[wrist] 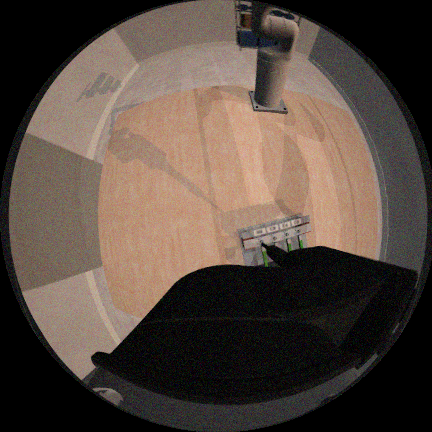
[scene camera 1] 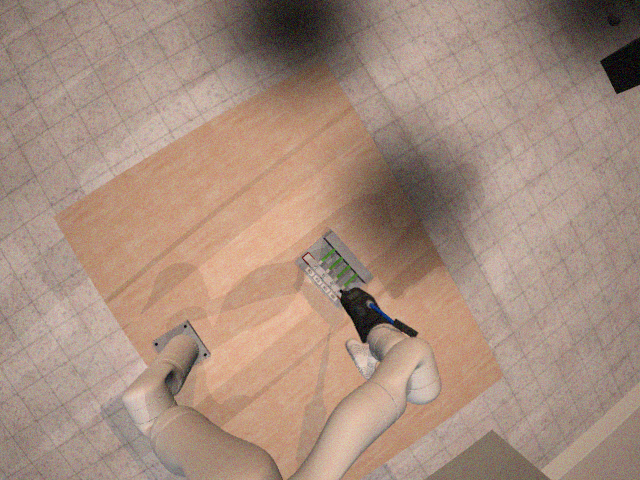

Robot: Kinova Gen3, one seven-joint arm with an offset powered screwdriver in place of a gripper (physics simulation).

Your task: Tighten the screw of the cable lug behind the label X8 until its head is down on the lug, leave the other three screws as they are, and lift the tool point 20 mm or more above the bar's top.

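Where they show: hand, its tool point: (wrist: 261, 243) (scene camera 1: 340, 290); arm's base, origin of its link: (wrist: 266, 99) (scene camera 1: 182, 350).
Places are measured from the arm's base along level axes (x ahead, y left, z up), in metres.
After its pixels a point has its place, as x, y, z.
Observation:
The silver bar (scene camera 1: 313, 262) {0.445, 0.046, 0.030} (wrist: 252, 240) {0.469, -0.080, 0.030} lies on a grey base plate, with a row of small white labels (scene camera 1: 325, 288) {0.440, -0.035, 0.031} (wrist: 272, 228) {0.441, -0.033, 0.031} beside it. Their print is too small to read, so I cannot tell which is X8. Green cables (scene camera 1: 337, 262) {0.504, 0.014, 0.038} (wrist: 301, 243) {0.477, 0.042, 0.039} run from the lugs. Screw heads (wrist: 286, 234) {0.454, 0.000, 0.038} show as small dark dots on the bar. My black screwdriver (scene camera 1: 341, 292) {0.471, -0.059, 0.067} (wrist: 263, 244) {0.473, -0.061, 0.057} has its tip at the end lug, leftmost in the wrist view. Whether it touches the screw, and how high that screw's head stands, cannot be told. The tool has no fingers.
The wooden table top (scene camera 1: 206, 206) {0.254, 0.326, -0.012} (wrist: 165, 200) {0.373, -0.313, -0.012} carries the bar's plate. A second arm (scene camera 1: 180, 356) {0.038, 0.011, 0.135} (wrist: 271, 75) {0.040, -0.018, 0.128} stands on a grey square mounting plate (scene camera 1: 199, 338) {0.057, 0.006, -0.005} (wrist: 254, 102) {0.025, -0.046, -0.001}. Shadows cross the table. A black block (scene camera 1: 622, 67) is at the upper right of the scene view.

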